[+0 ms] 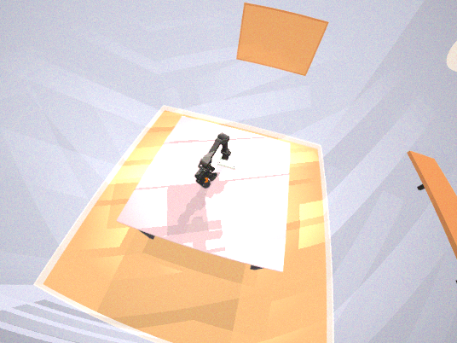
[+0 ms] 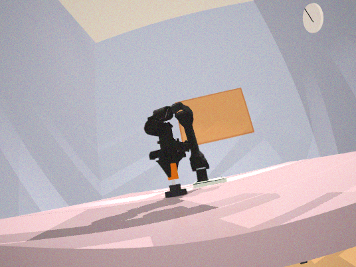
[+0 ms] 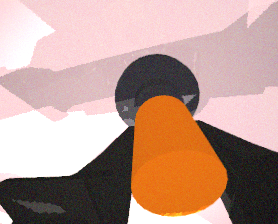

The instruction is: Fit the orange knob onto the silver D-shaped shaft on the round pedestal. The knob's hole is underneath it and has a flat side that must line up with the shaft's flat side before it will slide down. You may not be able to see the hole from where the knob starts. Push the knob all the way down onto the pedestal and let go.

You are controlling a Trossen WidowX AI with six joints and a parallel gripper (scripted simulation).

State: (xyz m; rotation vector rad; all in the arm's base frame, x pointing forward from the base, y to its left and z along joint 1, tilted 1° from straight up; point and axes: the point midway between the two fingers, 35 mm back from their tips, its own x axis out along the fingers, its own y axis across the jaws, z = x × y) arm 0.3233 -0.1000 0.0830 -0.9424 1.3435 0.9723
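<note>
Now: gripper tip 4 cm above the round pedestal. Also, from my gripper tip: orange knob: 3 cm above.
</note>
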